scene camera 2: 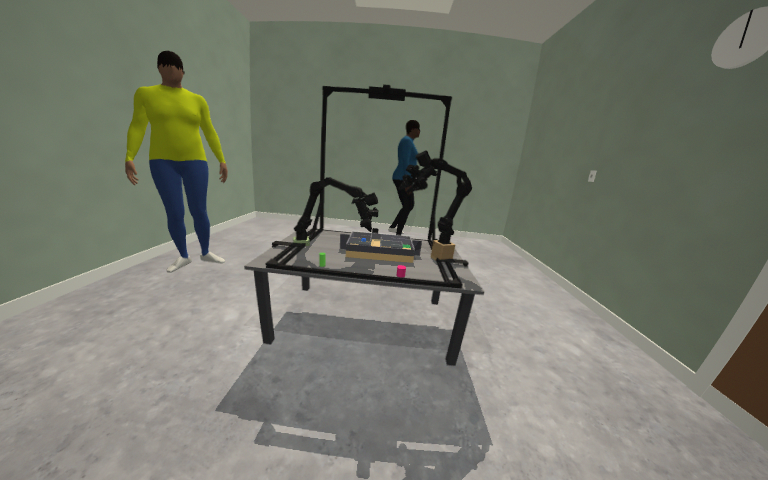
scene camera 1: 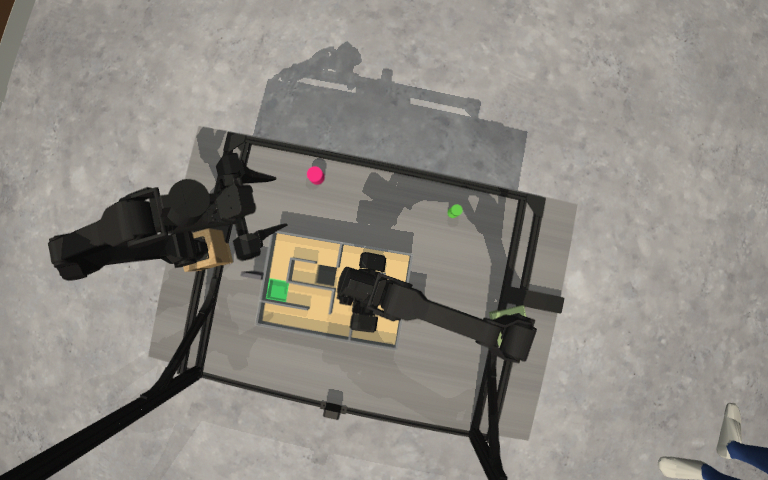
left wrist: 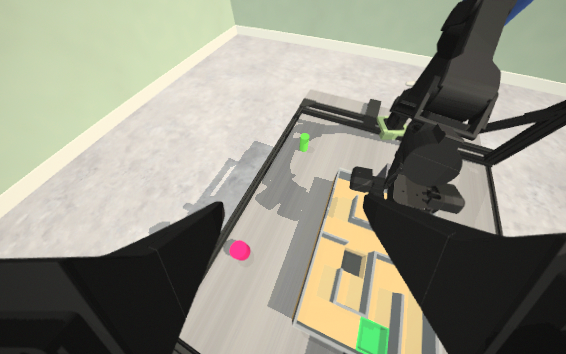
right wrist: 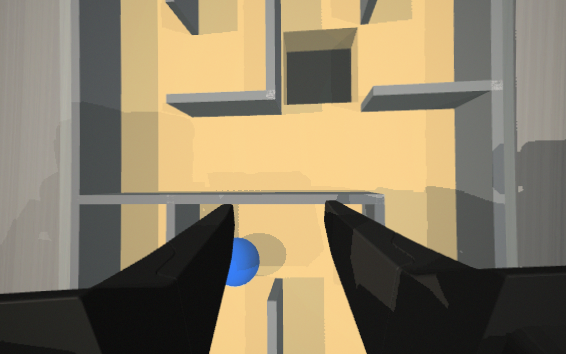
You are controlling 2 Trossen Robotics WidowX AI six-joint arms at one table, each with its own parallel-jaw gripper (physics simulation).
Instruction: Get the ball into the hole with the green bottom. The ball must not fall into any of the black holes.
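The blue ball (right wrist: 245, 262) (scene camera 2: 363, 240) is on the maze board (scene camera 1: 294, 246) (scene camera 2: 379, 256) (left wrist: 320, 270) (right wrist: 320, 145). In the right wrist view it shows below a long cross wall, partly hidden by the picture-left finger; contact cannot be told. My right gripper (right wrist: 279, 212) (scene camera 2: 371, 228) is partly open over the board, with nothing held. The hole with the green bottom (scene camera 1: 277, 290) (left wrist: 372, 336) is at the board's left in scene camera 1. A black hole (scene camera 1: 325, 275) (left wrist: 353, 263) (right wrist: 319, 76) lies beyond the cross wall. My left gripper (scene camera 1: 280, 202) (left wrist: 293, 204) is wide open, empty and raised.
A pink cylinder (scene camera 1: 315, 174) (scene camera 2: 400, 271) (left wrist: 240, 250) and a green cylinder (scene camera 1: 455, 211) (scene camera 2: 322, 260) (left wrist: 304, 142) stand on the table away from the board. Grey walls divide the board. A black frame (scene camera 1: 362, 161) runs around the table. Two people stand in the room in scene camera 2.
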